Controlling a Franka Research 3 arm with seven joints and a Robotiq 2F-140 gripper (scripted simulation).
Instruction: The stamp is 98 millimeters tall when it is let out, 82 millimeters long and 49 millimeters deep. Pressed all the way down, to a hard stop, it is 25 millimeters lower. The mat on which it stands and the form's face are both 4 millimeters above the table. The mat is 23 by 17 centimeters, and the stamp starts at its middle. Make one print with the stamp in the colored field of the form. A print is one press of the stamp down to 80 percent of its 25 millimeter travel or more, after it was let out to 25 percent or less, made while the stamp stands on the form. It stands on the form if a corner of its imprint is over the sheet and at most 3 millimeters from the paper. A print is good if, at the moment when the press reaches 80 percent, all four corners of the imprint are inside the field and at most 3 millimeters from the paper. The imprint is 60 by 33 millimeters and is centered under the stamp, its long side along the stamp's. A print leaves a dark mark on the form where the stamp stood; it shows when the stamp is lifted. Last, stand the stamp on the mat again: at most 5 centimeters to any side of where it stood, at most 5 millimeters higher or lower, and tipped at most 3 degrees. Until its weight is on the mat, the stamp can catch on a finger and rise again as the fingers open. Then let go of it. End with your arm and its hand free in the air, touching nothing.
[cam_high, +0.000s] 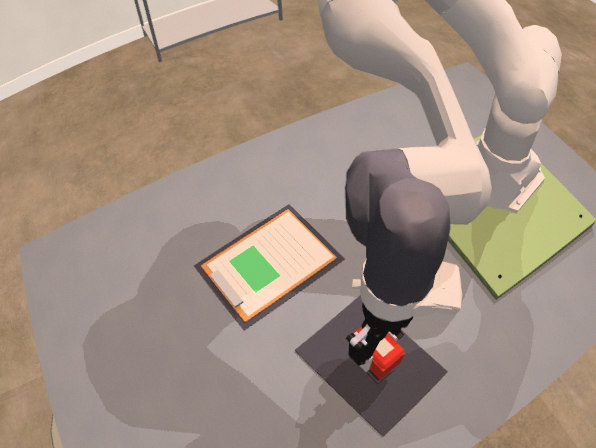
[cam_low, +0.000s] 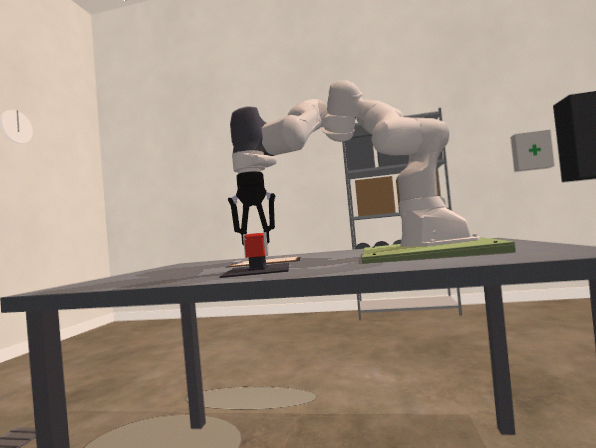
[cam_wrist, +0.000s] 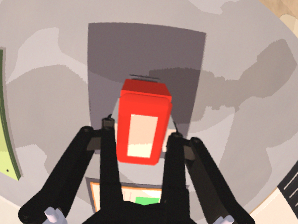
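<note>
Now: the form 7 cm ahead of my hand, 29 cm to the right of it and 6 cm below it. Round my hand: red stamp (2 cm below).
</note>
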